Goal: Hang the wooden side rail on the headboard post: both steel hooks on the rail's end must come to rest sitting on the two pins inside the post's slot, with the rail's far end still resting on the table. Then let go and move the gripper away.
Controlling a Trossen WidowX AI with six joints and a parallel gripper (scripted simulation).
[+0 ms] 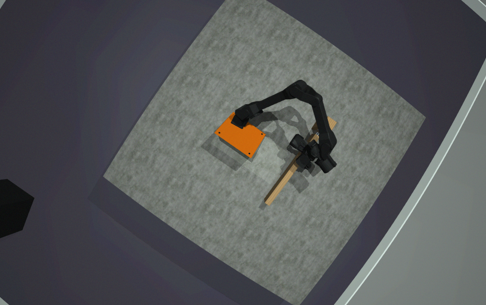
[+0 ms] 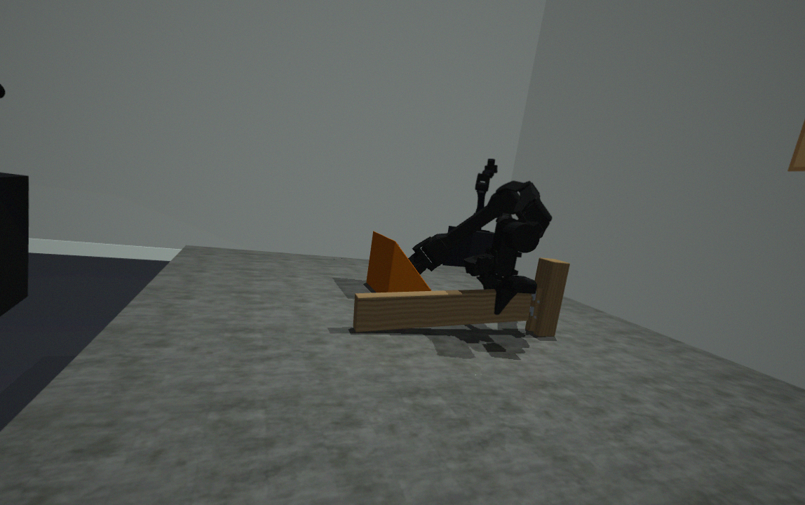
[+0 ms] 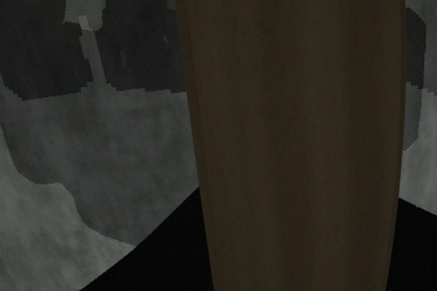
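The headboard post is 2 cm ahead of my gripper tip, 14 cm to the left of it and 4 cm above it.
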